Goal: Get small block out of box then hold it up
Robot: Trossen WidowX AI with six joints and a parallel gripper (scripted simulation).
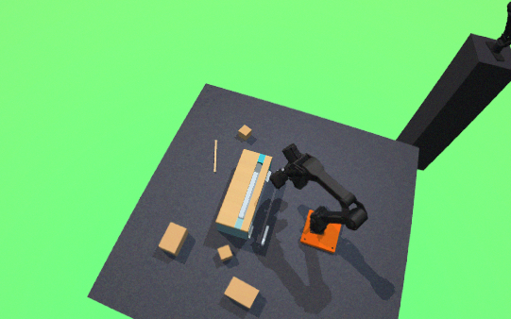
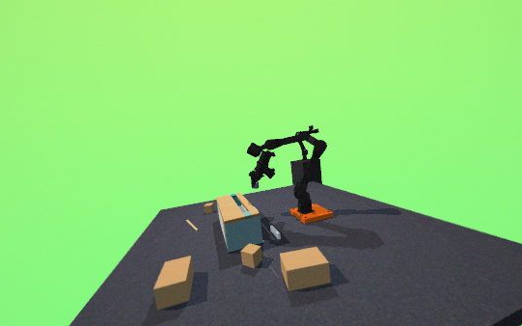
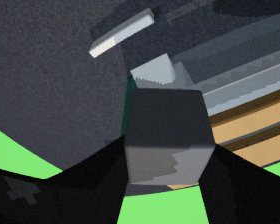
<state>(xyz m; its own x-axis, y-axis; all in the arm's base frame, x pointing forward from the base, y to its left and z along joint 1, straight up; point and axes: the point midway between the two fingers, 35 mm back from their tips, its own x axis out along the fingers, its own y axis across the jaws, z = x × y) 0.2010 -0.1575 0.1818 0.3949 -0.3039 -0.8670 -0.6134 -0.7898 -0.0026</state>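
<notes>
Now: the grey block 10 mm behind my gripper tip, 10 mm to the left of it and 10 mm above it. Round my gripper tip: thin stick 340 mm ahead, 110 mm to the right, 170 mm below; then box 100 mm ahead, 90 mm to the left, 110 mm below.
</notes>
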